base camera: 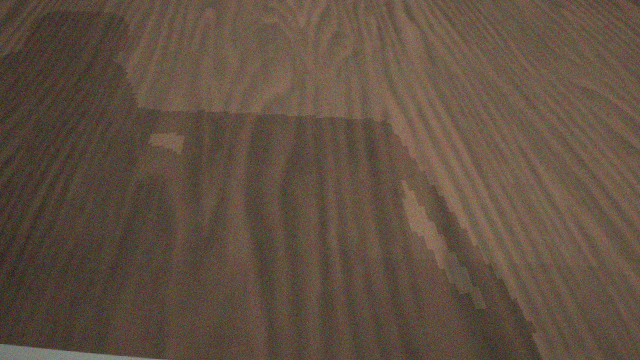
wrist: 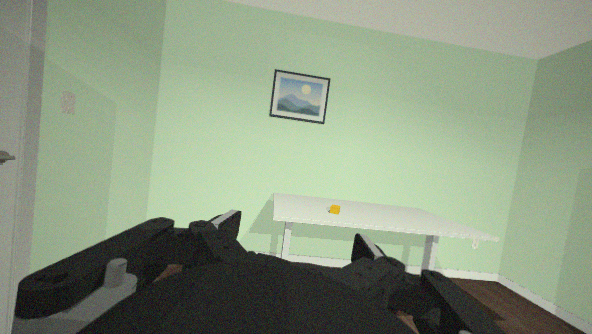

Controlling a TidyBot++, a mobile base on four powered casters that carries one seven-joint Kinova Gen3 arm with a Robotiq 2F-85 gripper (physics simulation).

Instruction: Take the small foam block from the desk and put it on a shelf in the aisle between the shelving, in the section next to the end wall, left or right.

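Places are measured from the arm's base along level axes (x right, y ahead, z up), in metres.
Pixels of known places: gripper, fingertip midpoint: (wrist: 295, 234).
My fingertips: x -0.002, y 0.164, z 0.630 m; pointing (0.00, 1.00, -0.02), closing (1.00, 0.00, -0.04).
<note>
Behind a point stands the place of what it marks.
A small yellow-orange foam block (wrist: 335, 209) @[z 0.355, x 0.232, y 1.459 m] lies on the white desk (wrist: 380, 216) @[z 0.323, x 0.593, y 1.583 m], on the left part of its top, across the room in the wrist view. My gripper (wrist: 295, 234) @[z 0.630, x -0.002, y 0.164 m] is open, with its two fingers wide apart and no object between them. The desk stands well beyond the fingertips, against the green wall. The shelving does not show in either view.
A framed picture (wrist: 300, 97) @[z 1.268, x -0.162, y 2.022 m] hangs on the wall above the desk. A door (wrist: 17, 215) @[z 0.253, x -1.299, y 0.872 m] with a handle is at the far left. Brown wood floor (base camera: 320, 200) @[z -0.397, x 0.013, y 0.358 m] (wrist: 520, 305) @[z -0.397, x 2.096, y 1.979 m] shows, with shadows across it in the base camera view.
</note>
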